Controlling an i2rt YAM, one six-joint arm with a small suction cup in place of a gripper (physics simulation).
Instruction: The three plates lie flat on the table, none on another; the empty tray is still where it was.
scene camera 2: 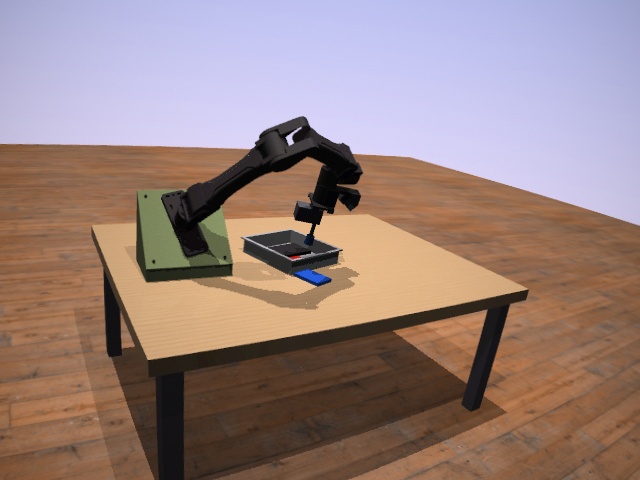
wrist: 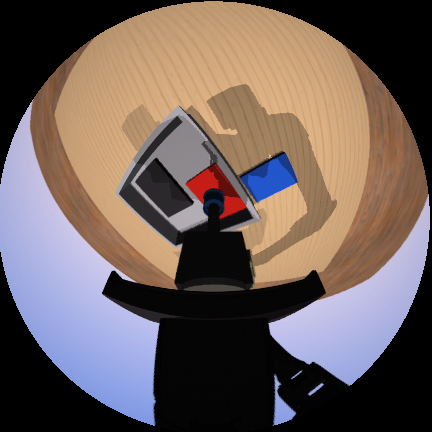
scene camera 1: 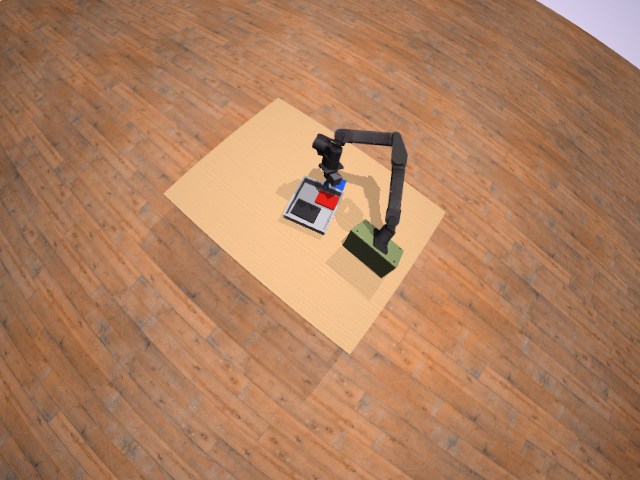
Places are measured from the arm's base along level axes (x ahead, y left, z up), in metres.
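Pixels of known places: end effector, tool point: (scene camera 2: 308,243) (wrist: 213,197) (scene camera 1: 325,186); arm's base, origin of the base link: (scene camera 2: 184,223) (scene camera 1: 379,241).
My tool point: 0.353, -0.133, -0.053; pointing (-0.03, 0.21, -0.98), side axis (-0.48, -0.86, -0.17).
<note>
For each thing: its top centre in the pictures, then the offset to it from my tool point, as dx, dy, dz. Level surfaces: height alone.
- blue plate, middle of its top: (wrist: 270,179) (scene camera 2: 312,275) (scene camera 1: 338,185) -0.038, -0.083, -0.070
- table, its level: dz -0.080
- red plate, middle of its top: (wrist: 216,195) (scene camera 2: 293,262) (scene camera 1: 327,199) -0.032, +0.023, -0.067
- black plate, middle of its top: (wrist: 160,191) (scene camera 2: 288,249) (scene camera 1: 305,210) +0.028, +0.134, -0.068
- grey tray, middle of its top: (wrist: 172,202) (scene camera 2: 291,243) (scene camera 1: 314,202) +0.007, +0.092, -0.030
The blue plate (scene camera 1: 340,184) (scene camera 2: 312,277) (wrist: 270,181) lies flat on the table (scene camera 1: 232,196) (scene camera 2: 413,273) (wrist: 160,55), right beside the tray's wall. The red plate (scene camera 1: 328,202) (scene camera 2: 294,257) (wrist: 200,179) and the black plate (scene camera 1: 306,211) (scene camera 2: 294,249) (wrist: 162,187) lie side by side inside the grey tray (scene camera 1: 309,192) (scene camera 2: 268,256) (wrist: 180,142), apart from each other. My suction cup (scene camera 1: 326,184) (scene camera 2: 308,239) (wrist: 213,201) is free, with nothing on it. It hangs above the tray, and in the wrist view it covers part of the red plate.
The arm's green wedge-shaped base (scene camera 1: 361,232) (scene camera 2: 162,248) stands on the table near one edge, a short way from the tray. The tray's raised walls surround the red and black plates. The arm's shadow falls across the tray, the blue plate and the table.
</note>
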